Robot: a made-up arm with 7 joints. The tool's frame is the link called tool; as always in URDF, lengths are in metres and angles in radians. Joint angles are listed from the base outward. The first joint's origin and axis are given. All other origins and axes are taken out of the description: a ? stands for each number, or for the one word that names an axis. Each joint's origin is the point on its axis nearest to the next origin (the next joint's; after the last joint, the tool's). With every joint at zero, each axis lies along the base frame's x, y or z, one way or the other. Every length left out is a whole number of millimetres.
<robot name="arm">
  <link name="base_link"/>
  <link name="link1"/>
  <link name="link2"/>
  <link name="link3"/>
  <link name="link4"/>
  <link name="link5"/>
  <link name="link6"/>
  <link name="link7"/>
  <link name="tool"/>
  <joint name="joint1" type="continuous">
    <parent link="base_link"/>
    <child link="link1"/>
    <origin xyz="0 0.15 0" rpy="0 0 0"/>
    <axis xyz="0 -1 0"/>
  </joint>
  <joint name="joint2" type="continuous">
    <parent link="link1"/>
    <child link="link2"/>
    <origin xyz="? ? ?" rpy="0 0 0"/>
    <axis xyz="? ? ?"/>
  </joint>
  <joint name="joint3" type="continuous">
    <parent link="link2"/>
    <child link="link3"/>
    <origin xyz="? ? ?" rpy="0 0 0"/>
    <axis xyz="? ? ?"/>
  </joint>
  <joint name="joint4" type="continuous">
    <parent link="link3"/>
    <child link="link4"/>
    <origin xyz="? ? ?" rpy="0 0 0"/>
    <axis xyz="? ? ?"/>
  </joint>
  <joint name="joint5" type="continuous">
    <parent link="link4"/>
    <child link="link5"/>
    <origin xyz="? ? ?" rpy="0 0 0"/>
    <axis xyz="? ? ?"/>
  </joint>
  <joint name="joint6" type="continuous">
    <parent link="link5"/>
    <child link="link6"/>
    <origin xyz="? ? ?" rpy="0 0 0"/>
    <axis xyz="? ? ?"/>
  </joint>
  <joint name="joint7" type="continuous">
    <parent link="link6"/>
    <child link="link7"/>
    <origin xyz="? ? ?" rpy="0 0 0"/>
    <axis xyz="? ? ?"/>
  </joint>
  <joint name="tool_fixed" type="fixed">
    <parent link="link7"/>
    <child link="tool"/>
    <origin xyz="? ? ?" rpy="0 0 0"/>
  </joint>
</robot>
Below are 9 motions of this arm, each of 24 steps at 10 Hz.
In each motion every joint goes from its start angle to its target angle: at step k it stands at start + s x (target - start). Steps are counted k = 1, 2, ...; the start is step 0. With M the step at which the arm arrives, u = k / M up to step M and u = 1 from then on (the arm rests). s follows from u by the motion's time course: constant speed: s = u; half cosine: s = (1 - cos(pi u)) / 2; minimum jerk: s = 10 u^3 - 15 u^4 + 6 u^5.
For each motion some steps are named. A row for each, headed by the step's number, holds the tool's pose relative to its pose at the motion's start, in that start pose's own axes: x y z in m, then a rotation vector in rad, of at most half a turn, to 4 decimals.
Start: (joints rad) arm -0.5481 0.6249 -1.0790 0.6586 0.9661 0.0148 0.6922
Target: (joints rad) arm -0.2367 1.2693 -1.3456 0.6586 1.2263 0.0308 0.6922
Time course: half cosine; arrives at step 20
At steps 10, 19, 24:
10: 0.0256 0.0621 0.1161 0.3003 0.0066 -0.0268
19: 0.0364 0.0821 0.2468 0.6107 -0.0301 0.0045
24: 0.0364 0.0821 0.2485 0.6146 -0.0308 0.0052

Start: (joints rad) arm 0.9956 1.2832 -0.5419 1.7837 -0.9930 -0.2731 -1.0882
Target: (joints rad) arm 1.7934 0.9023 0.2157 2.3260 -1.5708 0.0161 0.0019
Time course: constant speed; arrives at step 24
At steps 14, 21, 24:
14: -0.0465 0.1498 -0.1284 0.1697 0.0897 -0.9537
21: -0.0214 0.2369 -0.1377 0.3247 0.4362 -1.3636
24: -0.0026 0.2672 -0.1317 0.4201 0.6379 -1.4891

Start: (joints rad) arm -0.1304 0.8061 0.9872 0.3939 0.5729 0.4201 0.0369
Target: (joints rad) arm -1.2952 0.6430 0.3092 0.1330 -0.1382 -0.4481 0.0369
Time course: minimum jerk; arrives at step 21
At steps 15, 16, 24:
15: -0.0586 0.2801 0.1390 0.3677 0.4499 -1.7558
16: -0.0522 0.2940 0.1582 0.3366 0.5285 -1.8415
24: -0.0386 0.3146 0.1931 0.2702 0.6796 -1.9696

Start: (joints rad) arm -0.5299 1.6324 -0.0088 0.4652 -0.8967 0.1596 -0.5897
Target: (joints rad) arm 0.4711 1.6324 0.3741 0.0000 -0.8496 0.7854 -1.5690
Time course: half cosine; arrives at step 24
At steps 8, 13, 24:
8: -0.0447 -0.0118 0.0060 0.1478 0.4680 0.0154
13: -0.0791 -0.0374 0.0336 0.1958 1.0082 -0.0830
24: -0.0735 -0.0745 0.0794 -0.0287 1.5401 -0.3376

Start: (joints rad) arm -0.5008 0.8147 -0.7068 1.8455 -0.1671 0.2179 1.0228
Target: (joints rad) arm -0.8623 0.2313 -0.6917 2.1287 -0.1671 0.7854 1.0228
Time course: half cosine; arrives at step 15
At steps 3, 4, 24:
3: 0.0124 -0.0053 -0.0096 -0.0132 -0.0472 0.0397
4: 0.0216 -0.0091 -0.0156 -0.0232 -0.0816 0.0698
24: 0.1224 -0.0449 -0.0313 -0.1665 -0.4768 0.4879

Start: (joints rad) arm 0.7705 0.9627 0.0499 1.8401 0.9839 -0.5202 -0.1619
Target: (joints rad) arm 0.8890 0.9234 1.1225 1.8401 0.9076 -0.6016 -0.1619
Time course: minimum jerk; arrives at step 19
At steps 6, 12, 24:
6: 0.0374 0.0205 -0.0217 0.0621 -0.2108 -0.0758
12: 0.1662 0.0716 -0.0278 0.2691 -0.8276 -0.3110
24: 0.2249 0.0869 0.0007 0.3823 -1.1151 -0.4297

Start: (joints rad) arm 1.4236 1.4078 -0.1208 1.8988 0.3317 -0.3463 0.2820
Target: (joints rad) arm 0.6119 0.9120 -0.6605 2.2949 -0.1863 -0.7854 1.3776
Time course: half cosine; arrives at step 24
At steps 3, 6, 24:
3: -0.0010 -0.0138 -0.0027 -0.0771 -0.0233 0.0237
6: 0.0001 -0.0529 -0.0081 -0.2887 -0.1013 0.0895
24: 0.1522 -0.2444 0.0238 -1.2863 -1.1781 0.2985

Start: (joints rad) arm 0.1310 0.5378 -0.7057 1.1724 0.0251 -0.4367 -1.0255
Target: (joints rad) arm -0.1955 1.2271 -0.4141 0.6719 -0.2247 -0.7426 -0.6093
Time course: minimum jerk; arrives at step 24
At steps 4, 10, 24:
4: -0.0083 0.0102 0.0005 -0.0139 -0.0020 -0.0365
10: -0.0627 0.1111 0.0040 -0.1583 -0.0029 -0.3534
24: -0.0559 0.3414 -0.0125 -0.5375 0.0960 -0.9817

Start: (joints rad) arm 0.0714 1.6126 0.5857 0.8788 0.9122 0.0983 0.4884
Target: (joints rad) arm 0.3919 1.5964 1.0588 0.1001 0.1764 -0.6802 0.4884
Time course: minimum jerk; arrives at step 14
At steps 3, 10, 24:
3: -0.0009 0.0141 0.0083 0.0699 -0.0405 -0.0323
10: -0.0803 0.0988 0.1156 0.6335 -0.1946 -0.2838
24: -0.1046 0.0967 0.1293 0.6755 -0.1895 -0.2976

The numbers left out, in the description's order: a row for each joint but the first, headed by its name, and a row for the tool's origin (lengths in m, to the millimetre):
joint2: xyz 0 0 0, axis 1 0 0
joint3: xyz 0 0 -0.202, axis 0 0 1
joint4: xyz 0 0 0, axis 0 -1 0
joint5: xyz 0 0 -0.236, axis 0 0 1
joint6: xyz 0 0 0, axis 0 1 0
joint7: xyz 0 0 0, axis -1 0 0
tool: xyz 0 0 0

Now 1 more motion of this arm.
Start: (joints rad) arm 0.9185 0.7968 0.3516 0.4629 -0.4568 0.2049 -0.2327
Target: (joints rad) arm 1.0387 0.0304 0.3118 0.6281 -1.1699 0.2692 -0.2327
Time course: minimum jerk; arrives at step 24
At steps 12, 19, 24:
12: 0.0579 -0.1196 0.0748 -0.2190 -0.2043 -0.1687
19: 0.1189 -0.1872 0.1717 -0.3389 -0.4489 -0.2622
24: 0.1281 -0.1938 0.1880 -0.3503 -0.4886 -0.2711

